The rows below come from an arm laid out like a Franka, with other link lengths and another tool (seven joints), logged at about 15 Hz.
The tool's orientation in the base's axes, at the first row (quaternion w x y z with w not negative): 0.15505 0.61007 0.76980 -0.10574
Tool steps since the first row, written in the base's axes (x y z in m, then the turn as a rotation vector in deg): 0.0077 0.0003 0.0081 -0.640 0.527 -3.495; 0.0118 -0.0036 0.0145 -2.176 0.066 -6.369; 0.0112 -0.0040 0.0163 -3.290 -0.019 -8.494; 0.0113 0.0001 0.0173 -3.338 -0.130 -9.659; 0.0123 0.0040 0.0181 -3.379 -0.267 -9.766; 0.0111 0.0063 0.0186 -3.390 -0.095 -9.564; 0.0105 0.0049 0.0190 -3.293 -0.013 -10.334; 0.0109 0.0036 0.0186 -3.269 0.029 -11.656
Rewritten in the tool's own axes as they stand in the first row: -0.0043 0.0078 -0.0068 1.896 -0.591 2.993; -0.0110 0.0110 -0.0109 2.854 -2.268 5.658; -0.0119 0.0104 -0.0125 3.789 -3.427 7.541; -0.0086 0.0115 -0.0149 4.127 -3.530 8.658; -0.0056 0.0134 -0.0169 4.051 -3.605 8.801; -0.0034 0.0128 -0.0183 4.134 -3.570 8.552; -0.0047 0.0119 -0.0182 4.472 -3.477 9.249; -0.0058 0.0119 -0.0174 4.991 -3.478 10.466
